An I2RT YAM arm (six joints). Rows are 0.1 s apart.
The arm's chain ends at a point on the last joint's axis. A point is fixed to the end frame.
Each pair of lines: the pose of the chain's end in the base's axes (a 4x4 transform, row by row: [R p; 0 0 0 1], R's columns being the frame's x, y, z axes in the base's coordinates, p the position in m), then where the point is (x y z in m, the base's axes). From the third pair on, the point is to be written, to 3 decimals.
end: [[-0.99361 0.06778 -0.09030 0.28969], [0.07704 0.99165 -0.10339 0.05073], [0.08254 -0.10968 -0.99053 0.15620], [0 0 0 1]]
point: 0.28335 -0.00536 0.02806
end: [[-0.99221 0.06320 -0.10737 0.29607], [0.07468 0.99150 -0.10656 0.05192], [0.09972 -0.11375 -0.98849 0.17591], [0 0 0 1]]
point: 0.28764 -0.00457 0.04806
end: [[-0.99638 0.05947 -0.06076 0.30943], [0.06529 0.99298 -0.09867 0.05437], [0.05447 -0.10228 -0.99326 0.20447], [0 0 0 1]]
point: 0.307 -0.001 0.076
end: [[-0.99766 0.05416 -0.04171 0.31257], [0.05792 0.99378 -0.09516 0.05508], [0.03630 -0.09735 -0.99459 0.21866], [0 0 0 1]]
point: 0.313 0.000 0.090
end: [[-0.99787 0.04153 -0.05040 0.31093], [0.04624 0.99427 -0.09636 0.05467], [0.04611 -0.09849 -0.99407 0.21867], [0 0 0 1]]
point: 0.311 0.000 0.090
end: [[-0.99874 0.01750 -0.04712 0.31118], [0.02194 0.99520 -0.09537 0.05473], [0.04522 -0.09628 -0.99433 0.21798], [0 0 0 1]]
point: 0.313 0.000 0.089
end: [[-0.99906 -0.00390 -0.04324 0.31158], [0.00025 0.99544 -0.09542 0.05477], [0.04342 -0.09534 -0.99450 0.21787], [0 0 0 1]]
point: 0.315 0.000 0.089
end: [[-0.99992 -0.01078 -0.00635 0.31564], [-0.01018 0.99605 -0.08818 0.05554], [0.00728 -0.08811 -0.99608 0.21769], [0 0 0 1]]
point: 0.324 0.002 0.089
